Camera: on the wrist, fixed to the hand. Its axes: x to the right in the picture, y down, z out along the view.
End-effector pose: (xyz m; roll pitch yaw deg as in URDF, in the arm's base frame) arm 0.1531 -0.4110 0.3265 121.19 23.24 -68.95
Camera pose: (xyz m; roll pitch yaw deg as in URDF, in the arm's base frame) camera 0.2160 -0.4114 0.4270 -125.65 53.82 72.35
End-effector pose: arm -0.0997 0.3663 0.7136 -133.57 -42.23 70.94
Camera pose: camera -0.0037 0.2974 0.7233 129.21 -21.90 -167.90
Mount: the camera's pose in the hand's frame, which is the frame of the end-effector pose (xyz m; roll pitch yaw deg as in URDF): -0.0185 0.0564 -0.1026 0.63 -9.35 -96.10
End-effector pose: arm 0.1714 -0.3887 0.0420 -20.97 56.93 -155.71
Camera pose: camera 0.2758 -0.3591 -0.0058 -60.03 -21.24 137.29
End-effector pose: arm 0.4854 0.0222 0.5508 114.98 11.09 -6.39
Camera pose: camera 0.4931 0.0910 0.6470 -132.59 66.91 130.69
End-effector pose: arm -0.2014 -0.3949 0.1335 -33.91 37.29 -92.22
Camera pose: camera -0.2085 -0.3092 0.0519 -43.65 -37.32 -157.71
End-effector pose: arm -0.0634 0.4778 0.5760 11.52 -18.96 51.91
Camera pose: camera -0.1159 0.5336 0.4856 18.31 3.95 -43.11
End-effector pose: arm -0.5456 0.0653 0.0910 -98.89 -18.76 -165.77
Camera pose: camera -0.5681 0.1732 0.0473 125.30 -59.36 -23.53
